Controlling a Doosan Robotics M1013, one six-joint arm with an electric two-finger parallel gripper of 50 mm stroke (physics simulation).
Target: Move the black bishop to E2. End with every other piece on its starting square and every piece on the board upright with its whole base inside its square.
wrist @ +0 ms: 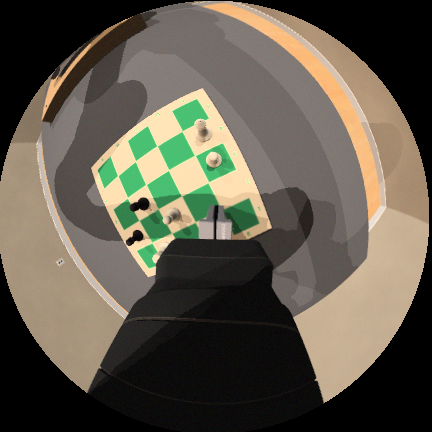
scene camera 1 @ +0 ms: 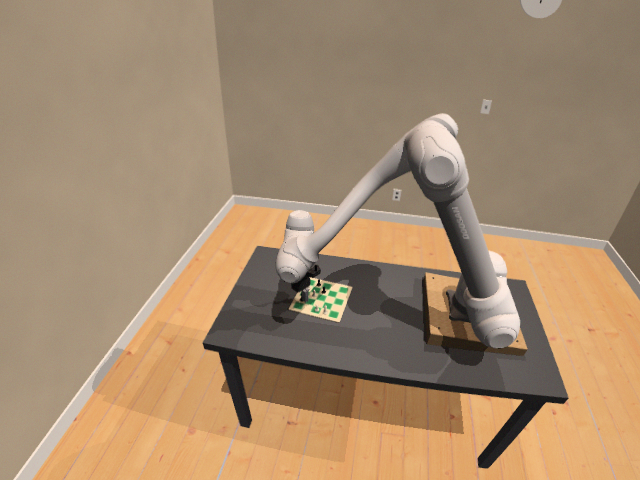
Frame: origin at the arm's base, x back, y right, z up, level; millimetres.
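Where they show: gripper, fingertip midpoint: (wrist: 216, 213) (scene camera 1: 305, 300).
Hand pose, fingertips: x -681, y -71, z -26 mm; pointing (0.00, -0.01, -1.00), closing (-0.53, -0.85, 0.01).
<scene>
Each offset is from my fingertips to the top centre of the thing.
The green and cream board @(dx +61, dy +44, dz -12 mm) (scene camera 1: 333, 304) (wrist: 175, 150) lies on the dark table. My gripper (scene camera 1: 304, 296) (wrist: 216, 213) points down over the near-edge squares, its fingertips together and nothing between them. Two black pieces stand on the board, one @(dx +64, dy +80, dz +20 mm) (scene camera 1: 324, 290) (wrist: 143, 203) and another @(dx +32, dy +121, dz +20 mm) (scene camera 1: 318, 283) (wrist: 135, 237), left of the gripper in the wrist view. I cannot tell whether either is the bishop. A third black piece does not show; the squares behind the fingers and gripper body are hidden. A pale piece @(dx +27, dy +50, dz +20 mm) (scene camera 1: 313, 292) (wrist: 173, 215) stands between the black pieces and the fingers.
Two pale pieces, one @(dx +94, dy -39, dz +32 mm) (scene camera 1: 325, 310) (wrist: 202, 131) and another @(dx +57, dy -31, dz +20 mm) (scene camera 1: 316, 308) (wrist: 213, 159), stand near one board edge. Another pale piece @(dx -7, dy +92, dz +22 mm) (wrist: 161, 251) is partly hidden by the gripper body. The arm's wooden base plate (scene camera 1: 434, 310) is at the table's other end.
</scene>
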